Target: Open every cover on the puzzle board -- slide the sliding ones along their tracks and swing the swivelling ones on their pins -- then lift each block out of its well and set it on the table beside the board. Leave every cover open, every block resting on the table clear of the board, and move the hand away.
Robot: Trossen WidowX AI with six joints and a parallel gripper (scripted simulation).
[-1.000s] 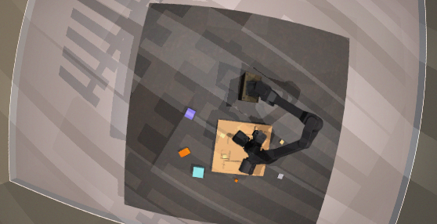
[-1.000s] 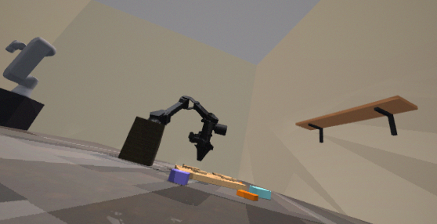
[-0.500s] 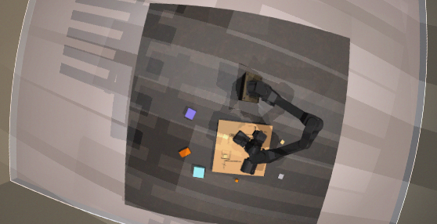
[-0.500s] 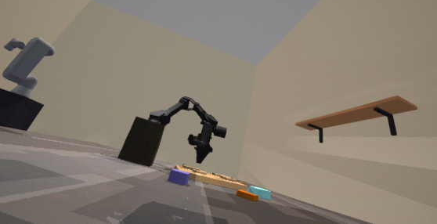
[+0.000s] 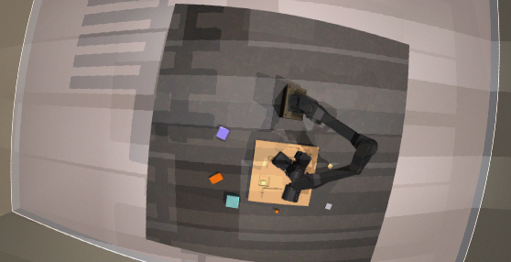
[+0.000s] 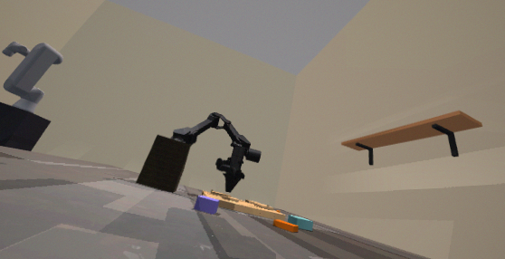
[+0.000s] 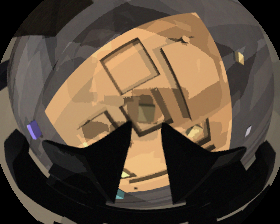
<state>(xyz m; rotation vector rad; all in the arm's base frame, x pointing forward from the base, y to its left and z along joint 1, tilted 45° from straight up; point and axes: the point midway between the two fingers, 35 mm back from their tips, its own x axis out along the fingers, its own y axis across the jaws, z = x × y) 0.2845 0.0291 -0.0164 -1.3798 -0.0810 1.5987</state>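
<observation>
Right now my gripper tip is 60 mm short of the puzzle board, 30 mm above it and 10 mm to the left of it. Round my gripper tip: cyan block 260 mm to the right, 190 mm ahead, 30 mm below; then small grey piece 230 mm ahead, 220 mm to the left, 50 mm below; then tiny orange piece 240 mm ahead, 50 mm to the right, 40 mm below.
</observation>
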